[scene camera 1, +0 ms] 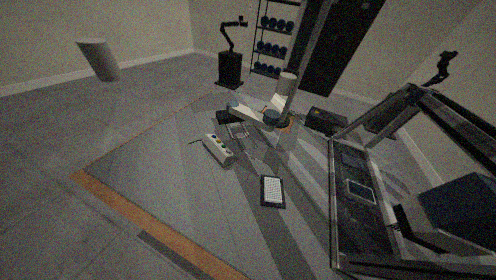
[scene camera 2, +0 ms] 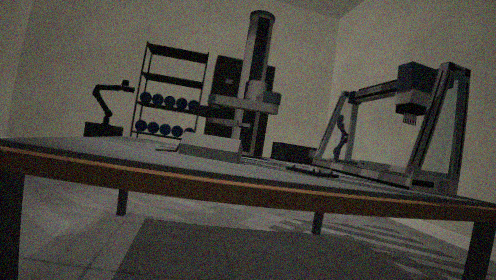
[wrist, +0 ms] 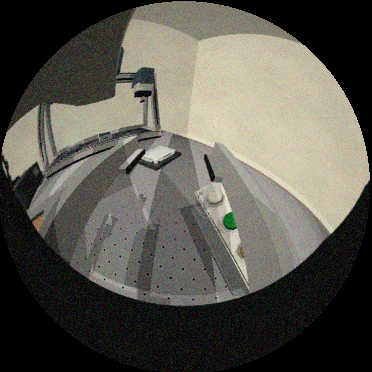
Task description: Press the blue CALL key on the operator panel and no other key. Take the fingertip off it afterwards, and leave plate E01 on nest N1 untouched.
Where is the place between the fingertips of the gripper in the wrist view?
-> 174,145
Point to a grey button box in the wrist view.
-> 224,243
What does the gripper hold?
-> Nothing.
